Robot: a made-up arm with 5 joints.
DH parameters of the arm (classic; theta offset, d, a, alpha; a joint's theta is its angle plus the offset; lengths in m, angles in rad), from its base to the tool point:
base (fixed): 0 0 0.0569 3.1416
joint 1: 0 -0.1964 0.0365 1.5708
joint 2: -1.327 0 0.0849 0
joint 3: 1.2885 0 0.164 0
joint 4: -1.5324 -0.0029 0 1.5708
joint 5: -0.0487 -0.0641 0 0
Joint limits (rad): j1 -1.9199..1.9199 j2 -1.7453..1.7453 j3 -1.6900..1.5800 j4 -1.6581..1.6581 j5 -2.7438..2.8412
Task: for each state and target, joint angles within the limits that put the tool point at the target. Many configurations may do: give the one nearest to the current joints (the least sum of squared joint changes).
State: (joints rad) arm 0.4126 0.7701 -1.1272 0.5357 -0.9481
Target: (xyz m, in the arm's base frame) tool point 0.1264 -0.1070 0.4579
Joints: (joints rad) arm 0.9720 0.0713 -1.5860 1.2495 -0.9481
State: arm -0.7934 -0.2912 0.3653 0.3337 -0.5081
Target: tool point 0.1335 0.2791 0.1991
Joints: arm -1.3130 0.2192 0.0901 0.1671 -0.5081
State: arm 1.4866 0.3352 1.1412 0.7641 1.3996
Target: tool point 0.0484 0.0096 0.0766
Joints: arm 1.0742 0.4960 1.4066 0.8297 1.3996
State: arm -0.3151 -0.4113 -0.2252 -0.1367 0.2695
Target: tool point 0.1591 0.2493 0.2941
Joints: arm -1.1925 -0.1826 0.1611 -0.0271 0.2695
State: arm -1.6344 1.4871 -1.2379 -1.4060 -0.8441
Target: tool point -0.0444 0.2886 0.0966
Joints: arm -1.9178 1.7184 -1.0579 -1.1151 -0.8441
